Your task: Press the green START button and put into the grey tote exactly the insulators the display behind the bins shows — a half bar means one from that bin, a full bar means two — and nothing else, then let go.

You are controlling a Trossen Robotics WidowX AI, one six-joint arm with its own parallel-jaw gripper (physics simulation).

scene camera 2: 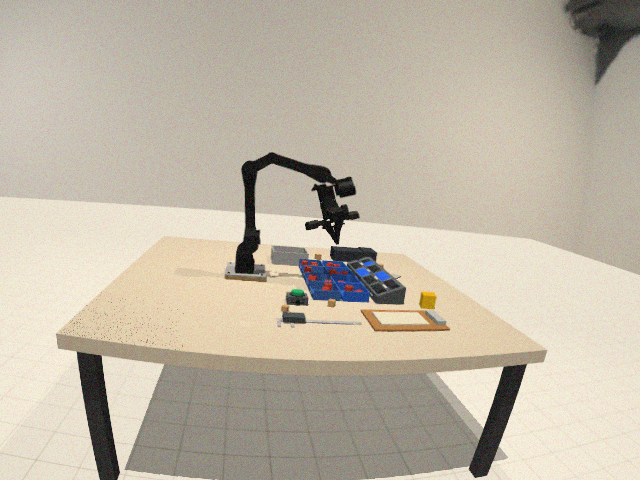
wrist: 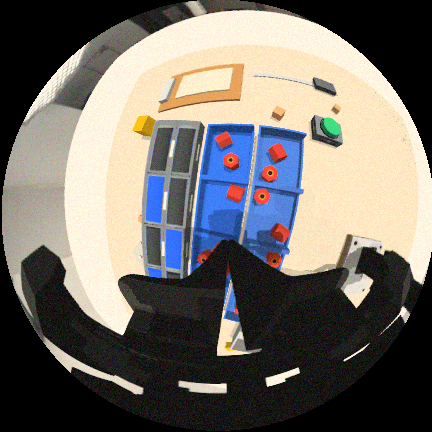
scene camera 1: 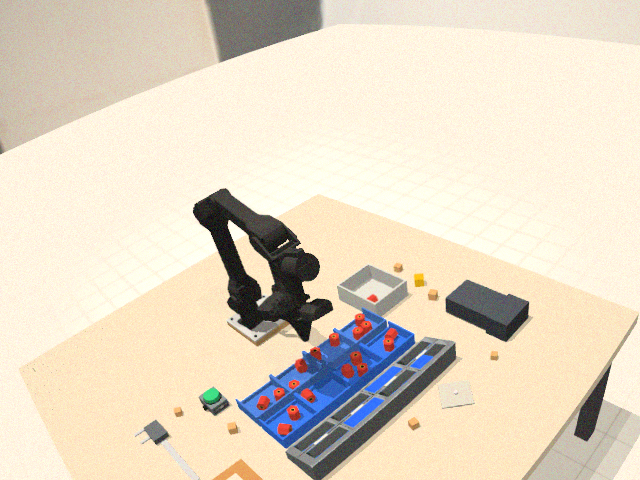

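Where they show: gripper, fingertip midpoint: [scene camera 2: 337, 244] [wrist: 226, 244] [scene camera 1: 306, 341]; arm's base at its link origin: [scene camera 2: 243, 270] [wrist: 365, 259] [scene camera 1: 252, 319].
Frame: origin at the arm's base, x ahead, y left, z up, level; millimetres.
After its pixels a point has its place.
Observation:
My gripper [scene camera 1: 306, 336] @[x 317, y -68, z 130 mm] [scene camera 2: 337, 241] @[x 317, y -68, z 130 mm] [wrist: 226, 244] @[x 317, y -68, z 130 mm] is shut and empty, pointing down high above the blue bins [scene camera 1: 330, 383] [wrist: 285, 215]. Red hexagonal insulators [scene camera 1: 293, 411] @[x 350, y -176, z 10 mm] [wrist: 231, 161] @[x 341, y -169, z 9 mm] lie in several compartments, some upright, some on their sides. The grey tote [scene camera 1: 356, 301] @[x 209, y 210, z 8 mm] [scene camera 2: 289, 256] @[x 203, y 211, z 16 mm] holds one visible red insulator [scene camera 1: 372, 298] @[x 238, y 245, z 6 mm]; its near wall hides part of its floor. The green START button [scene camera 1: 211, 396] @[x 158, y -268, z 18 mm] [scene camera 2: 297, 292] @[x 145, y -280, z 16 mm] [wrist: 331, 127] @[x 153, y -255, z 19 mm] stands beside the bins. The display [scene camera 1: 385, 415] @[x 526, y -65, z 7 mm] [scene camera 2: 395, 296] @[x 475, y -271, z 6 mm] [wrist: 198, 145] @[x 416, y -212, z -9 mm] shows three blue cells in scene camera 1; the one nearest the tote's end looks shorter. Other cells are dark.
A dark box [scene camera 1: 485, 310] @[x 548, y 329, z 30 mm] [scene camera 2: 353, 253] @[x 515, y 314, z 21 mm] stands beyond the display. A yellow block [scene camera 1: 419, 280] @[x 300, y 384, z 0 mm] and small wooden cubes [scene camera 1: 432, 294] @[x 367, y 350, z -1 mm] lie near the tote. A caliper [scene camera 1: 156, 431] @[x 118, y -423, z -3 mm] [scene camera 2: 294, 317] @[x 108, y -442, z -4 mm] [wrist: 324, 86] @[x 117, y -408, z -3 mm] and an orange-brown clipboard [scene camera 2: 369, 321] @[x 327, y -433, z -18 mm] [wrist: 200, 102] @[x 429, y -341, z -20 mm] lie on the button side.

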